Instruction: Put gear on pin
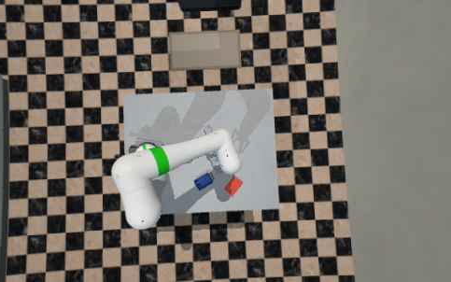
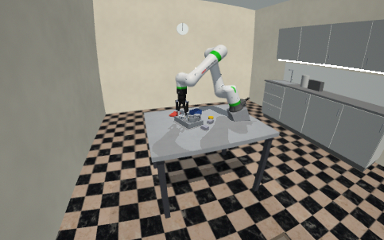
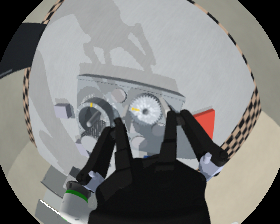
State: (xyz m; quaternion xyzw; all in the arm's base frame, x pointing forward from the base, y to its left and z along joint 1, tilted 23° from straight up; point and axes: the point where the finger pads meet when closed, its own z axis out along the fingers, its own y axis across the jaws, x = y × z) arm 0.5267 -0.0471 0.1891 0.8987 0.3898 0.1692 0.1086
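The grey gear is 20 mm below my hand. Round my hand: blue block (190 mm behind, 160 mm to the right, 60 mm below); then red block (200 mm to the right, 60 mm below, 30 mm ahead); then small yellow piece (300 mm behind, 60 mm below).
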